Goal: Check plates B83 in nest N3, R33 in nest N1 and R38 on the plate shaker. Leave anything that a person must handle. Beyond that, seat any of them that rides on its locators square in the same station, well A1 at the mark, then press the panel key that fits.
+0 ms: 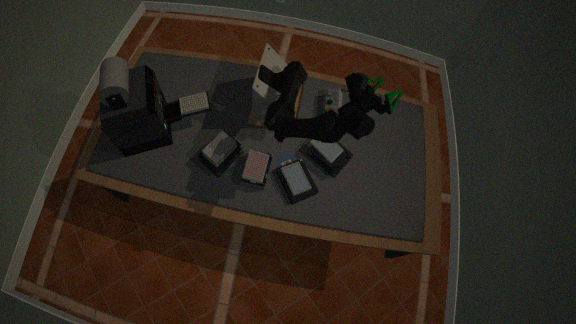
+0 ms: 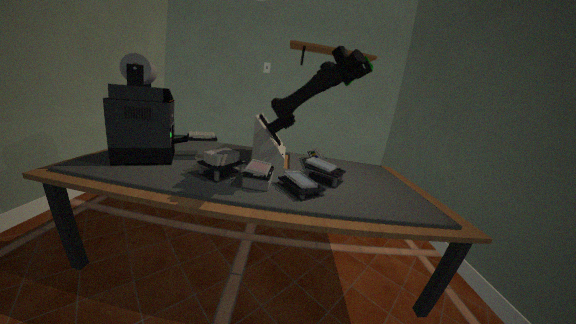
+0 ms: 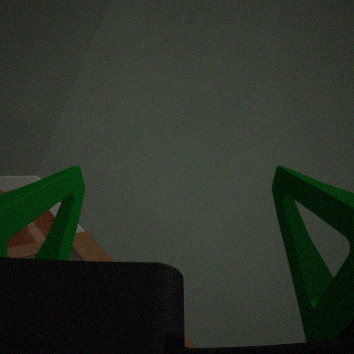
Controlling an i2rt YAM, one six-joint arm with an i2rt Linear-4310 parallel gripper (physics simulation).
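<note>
My gripper [image 1: 389,89] [image 3: 177,176] is open and empty, high beyond the table's back right. A pink-topped plate [image 1: 257,166] [image 2: 258,168] sits on a block-like station. Two pale blue plates, one near the front [image 1: 297,178] [image 2: 300,180] and one farther right [image 1: 327,149] [image 2: 321,165], sit on dark stations. A pale, thick plate or covered block [image 1: 220,149] [image 2: 220,157] sits on the dark station at left. Plate labels, nest names and A1 corners are too small and dark to read. The key panel [image 1: 330,101] is partly hidden behind the arm.
A dark instrument [image 1: 135,117] [image 2: 139,127] with a roll on top stands at the left; its tray holds a white plate [image 1: 194,103] [image 2: 202,135]. The arm rises from a tilted white mount [image 1: 269,60] [image 2: 265,142] at the back and reaches over the panel and right station.
</note>
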